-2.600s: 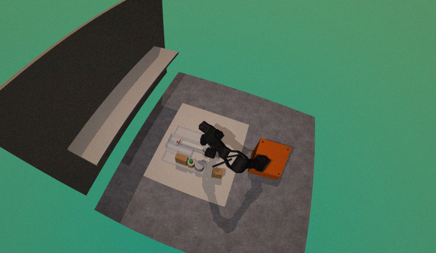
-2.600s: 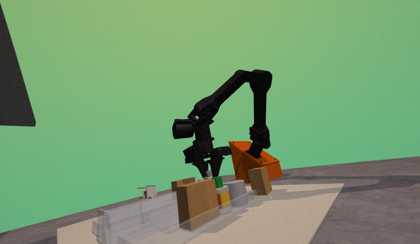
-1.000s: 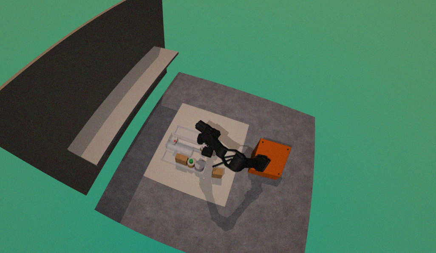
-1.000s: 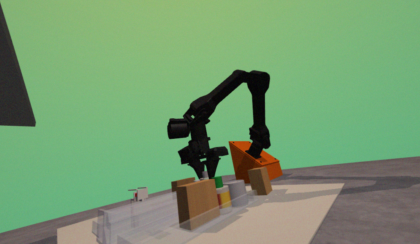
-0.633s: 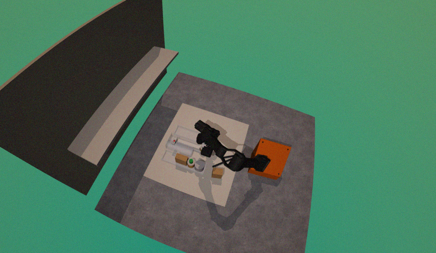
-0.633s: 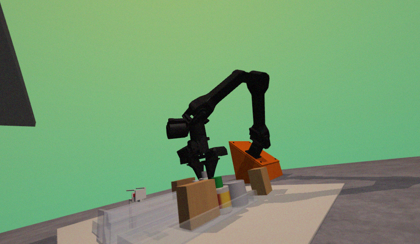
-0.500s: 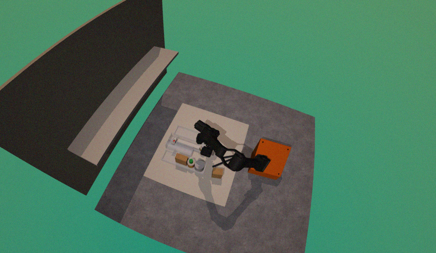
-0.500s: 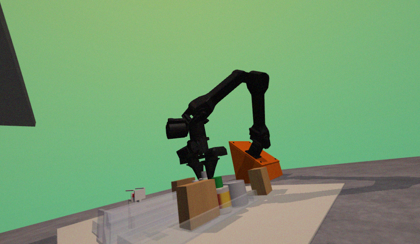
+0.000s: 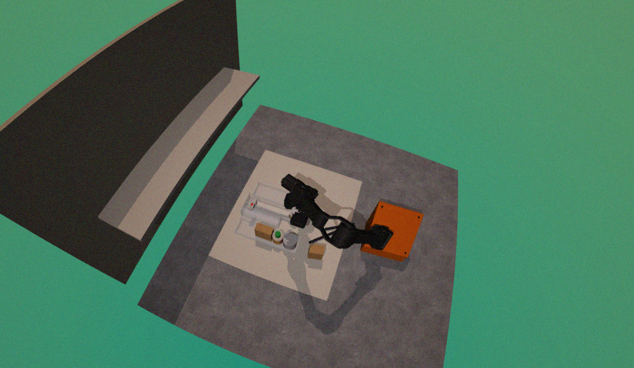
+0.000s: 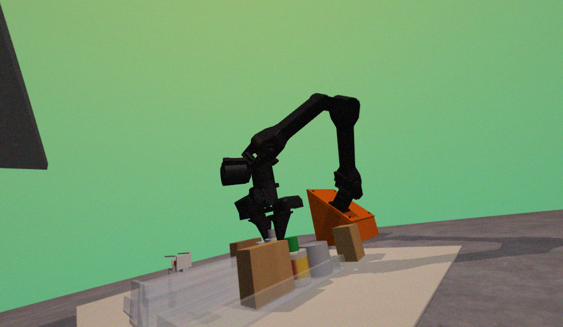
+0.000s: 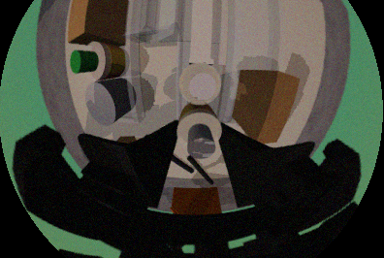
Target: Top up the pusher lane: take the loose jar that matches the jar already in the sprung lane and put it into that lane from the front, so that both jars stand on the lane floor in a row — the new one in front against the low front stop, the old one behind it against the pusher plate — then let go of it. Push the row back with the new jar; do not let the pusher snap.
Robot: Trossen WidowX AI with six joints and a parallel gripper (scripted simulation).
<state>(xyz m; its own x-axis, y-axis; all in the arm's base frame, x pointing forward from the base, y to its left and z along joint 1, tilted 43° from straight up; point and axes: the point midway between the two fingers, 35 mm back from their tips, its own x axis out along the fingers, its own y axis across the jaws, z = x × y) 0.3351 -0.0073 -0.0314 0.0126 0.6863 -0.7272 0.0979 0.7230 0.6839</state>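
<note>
Now: gripper tip 3 cm short of the grey cylinder, 13 cm to the right of it and 2 cm above it. From my gripper tip the other things lie so: red mark 23 cm ahead, 2 cm to the left, 2 cm above; shelf 51 cm ahead, 5 cm to the right, 31 cm above; sprung lane 16 cm ahead, 1 cm to the left, 3 cm below.
</note>
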